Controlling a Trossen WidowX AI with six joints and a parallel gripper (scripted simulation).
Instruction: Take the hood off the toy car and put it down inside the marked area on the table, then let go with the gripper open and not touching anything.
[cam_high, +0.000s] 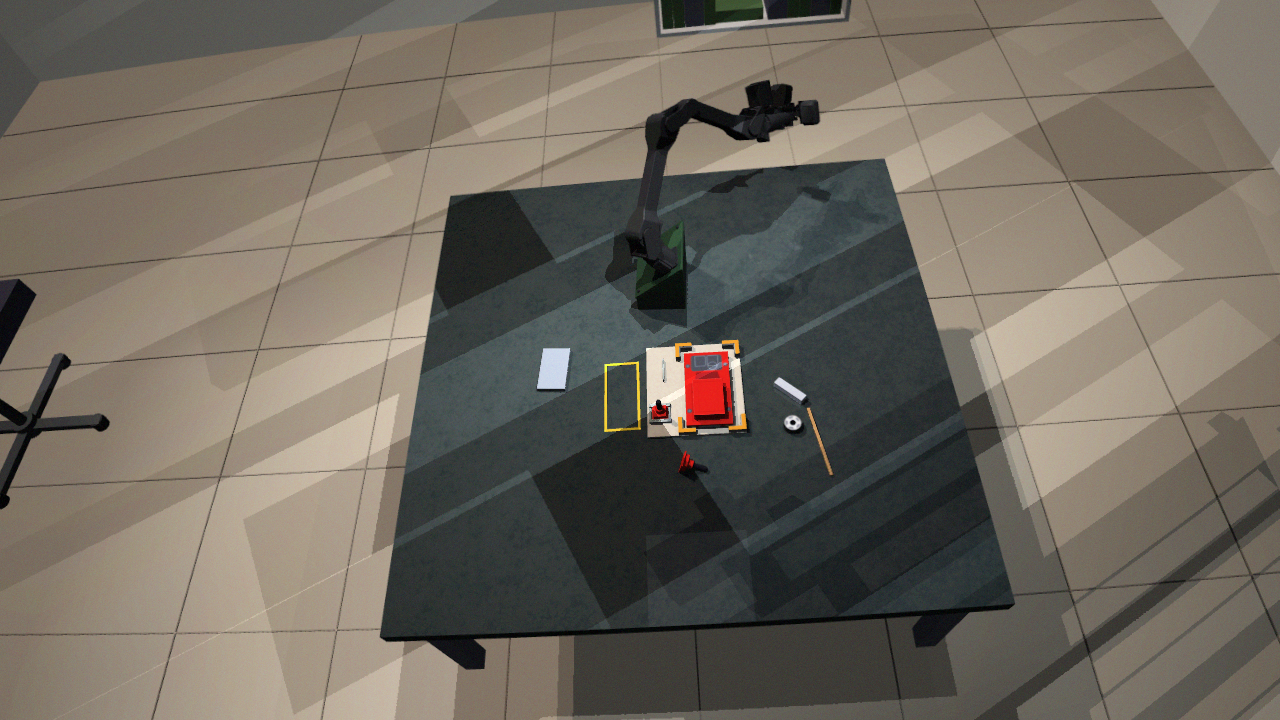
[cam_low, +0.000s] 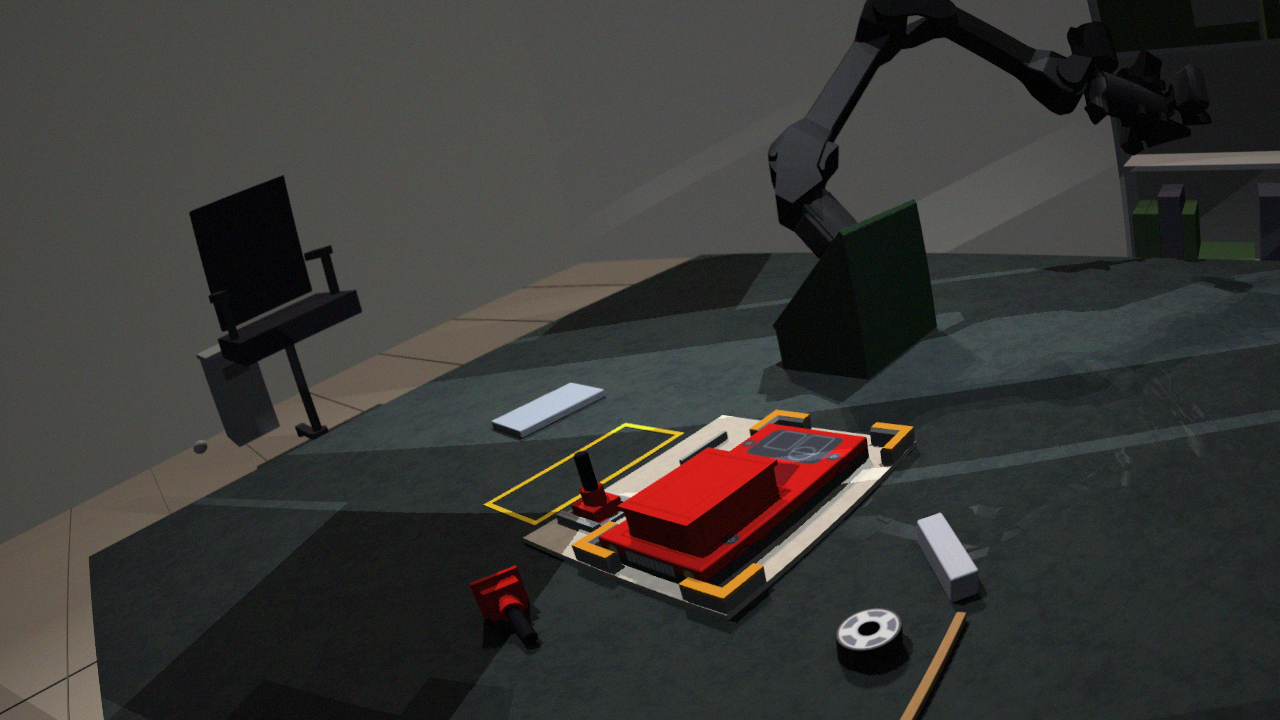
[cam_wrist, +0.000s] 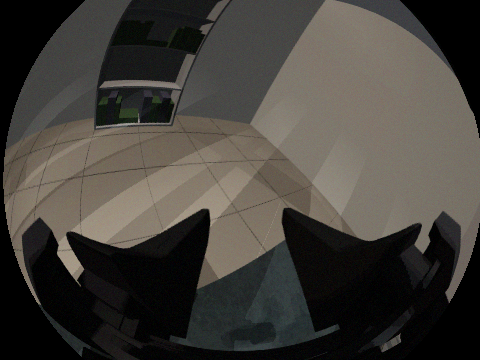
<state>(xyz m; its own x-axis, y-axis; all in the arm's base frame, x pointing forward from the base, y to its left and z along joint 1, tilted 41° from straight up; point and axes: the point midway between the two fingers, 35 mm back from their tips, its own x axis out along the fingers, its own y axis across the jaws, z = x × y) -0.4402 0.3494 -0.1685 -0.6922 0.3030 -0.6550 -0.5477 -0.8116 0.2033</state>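
The red hood lies 820 mm ahead of my gripper tip, 320 mm to the right of it and 150 mm below it. Round my gripper tip: wheel (880 mm ahead, 130 mm to the right, 180 mm below); wooden stick (920 mm ahead, 80 mm to the right, 190 mm below).
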